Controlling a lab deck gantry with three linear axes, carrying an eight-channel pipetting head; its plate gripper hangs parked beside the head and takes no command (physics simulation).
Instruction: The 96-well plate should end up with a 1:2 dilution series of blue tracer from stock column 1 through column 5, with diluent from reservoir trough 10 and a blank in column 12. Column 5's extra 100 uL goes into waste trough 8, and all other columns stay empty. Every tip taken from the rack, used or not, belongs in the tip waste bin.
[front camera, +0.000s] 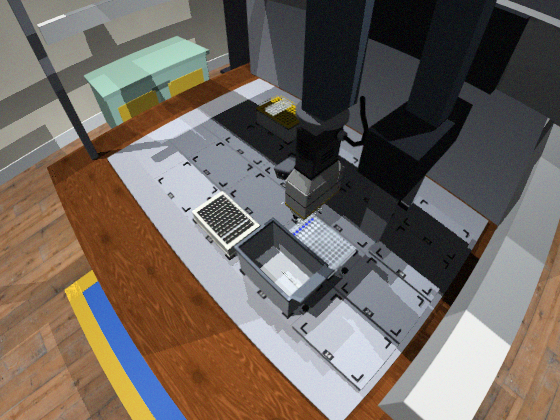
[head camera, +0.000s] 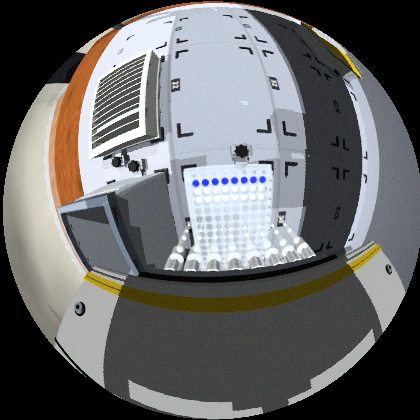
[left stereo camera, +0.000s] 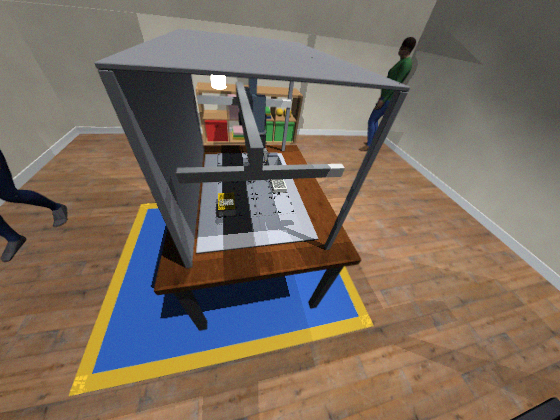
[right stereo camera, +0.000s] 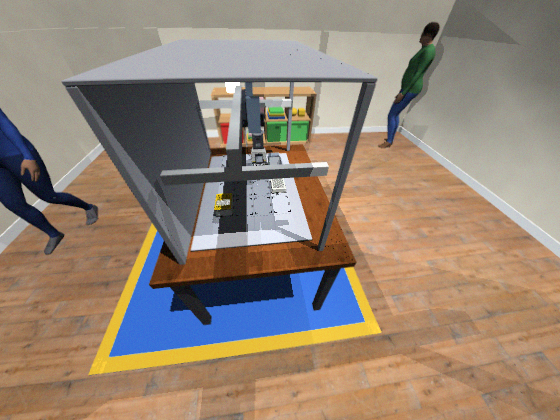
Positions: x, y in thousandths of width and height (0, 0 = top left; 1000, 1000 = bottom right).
Note:
In view: a dark wall panel (front camera: 863, 399).
The dark wall panel also shows in the left stereo camera view (left stereo camera: 294, 251) and in the right stereo camera view (right stereo camera: 285, 304).

